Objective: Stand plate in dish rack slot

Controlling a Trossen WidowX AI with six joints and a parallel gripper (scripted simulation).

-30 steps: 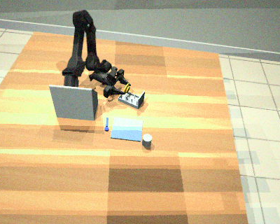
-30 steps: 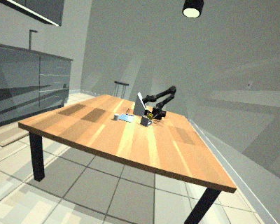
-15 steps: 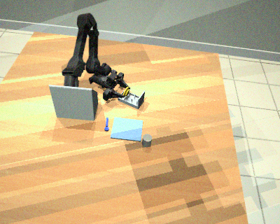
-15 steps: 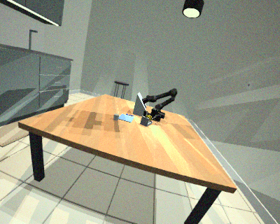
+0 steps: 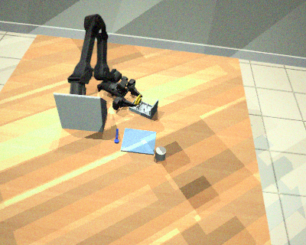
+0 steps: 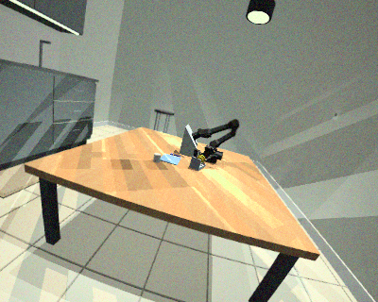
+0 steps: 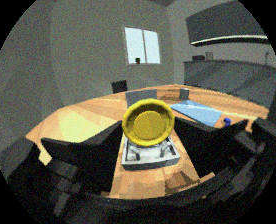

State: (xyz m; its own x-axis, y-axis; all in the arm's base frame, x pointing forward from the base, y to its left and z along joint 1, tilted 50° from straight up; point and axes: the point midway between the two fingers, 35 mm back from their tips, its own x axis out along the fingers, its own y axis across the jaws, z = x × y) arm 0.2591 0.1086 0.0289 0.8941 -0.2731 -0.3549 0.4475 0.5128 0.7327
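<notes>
Right now my gripper tip is 10 mm past the plate. From my gripper tip the other things lie so: blue spoon (100 mm behind, 190 mm to the right, 50 mm below); dish rack (20 mm ahead, 10 mm to the right, 30 mm below).
</notes>
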